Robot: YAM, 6 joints.
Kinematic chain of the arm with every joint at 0, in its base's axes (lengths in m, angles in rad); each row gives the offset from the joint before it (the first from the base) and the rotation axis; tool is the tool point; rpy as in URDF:
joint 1: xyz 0 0 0.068 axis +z
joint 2: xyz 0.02 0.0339 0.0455 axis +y
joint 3: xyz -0.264 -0.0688 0 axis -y
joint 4: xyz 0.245 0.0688 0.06 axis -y
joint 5: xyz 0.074 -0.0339 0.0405 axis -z
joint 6: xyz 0.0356 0 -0.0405 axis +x
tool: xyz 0 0 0 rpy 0 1.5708 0
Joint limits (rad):
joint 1: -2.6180..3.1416
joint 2: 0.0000..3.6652
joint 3: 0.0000..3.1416
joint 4: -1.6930..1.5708
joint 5: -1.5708..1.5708
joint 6: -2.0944..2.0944
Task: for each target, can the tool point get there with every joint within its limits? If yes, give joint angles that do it. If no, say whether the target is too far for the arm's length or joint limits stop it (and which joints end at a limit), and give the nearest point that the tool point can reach.
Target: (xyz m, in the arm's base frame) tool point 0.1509 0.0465 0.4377
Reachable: yes | joints 0.4170 0.8262 1.1614 -0.4041 0.5511 -1.0013
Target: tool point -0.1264 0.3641 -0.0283
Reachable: yes | joints 1.8549 2.5256 0.9452 1.0923 -0.5708 -0.1277
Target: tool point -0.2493 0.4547 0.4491
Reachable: yes | joints 2.0191 2.3344 2.5882 0.0113 -0.8860 0.0877
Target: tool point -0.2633 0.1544 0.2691
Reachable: yes | joints 2.5667 1.3907 0.6873 0.7841 -0.3926 -1.2809
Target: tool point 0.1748 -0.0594 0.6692
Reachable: yes | joints -0.2661 1.7681 2.4319 1.3224 0.3236 -0.1998
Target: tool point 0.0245 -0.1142 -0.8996
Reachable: no: too far | nearest point 0.0409 -0.1907 -0.3764 | short by 0.529 m
